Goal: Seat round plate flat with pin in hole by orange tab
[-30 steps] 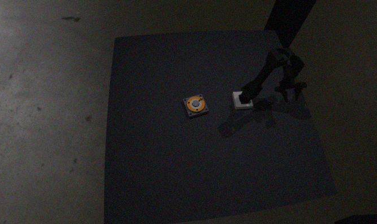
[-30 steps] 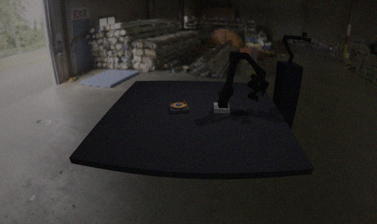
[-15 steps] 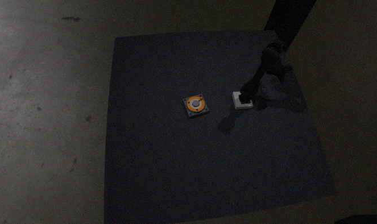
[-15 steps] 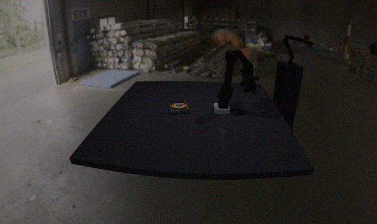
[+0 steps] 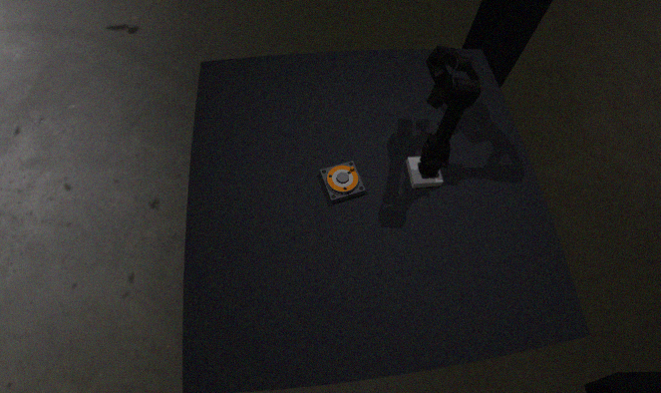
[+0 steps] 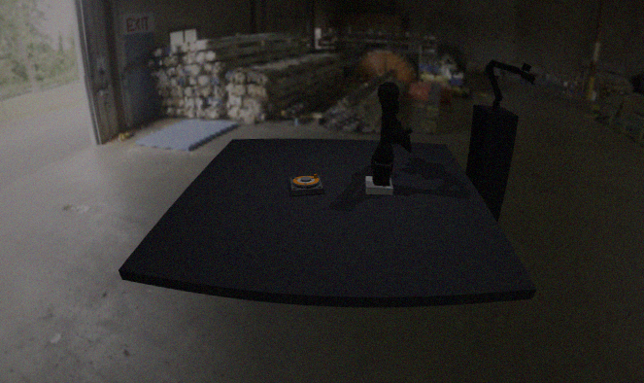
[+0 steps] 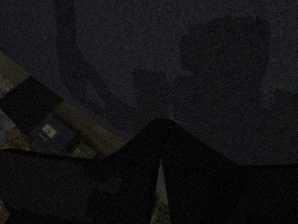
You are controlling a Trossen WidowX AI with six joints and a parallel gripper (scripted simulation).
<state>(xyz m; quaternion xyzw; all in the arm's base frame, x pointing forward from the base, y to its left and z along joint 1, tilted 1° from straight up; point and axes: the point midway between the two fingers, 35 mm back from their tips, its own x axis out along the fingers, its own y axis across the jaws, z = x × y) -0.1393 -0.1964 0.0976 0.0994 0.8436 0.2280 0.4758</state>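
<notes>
Now: gripper tip 470 mm short of the grey base, 170 mm to the right of it and 70 mm above it.
</notes>
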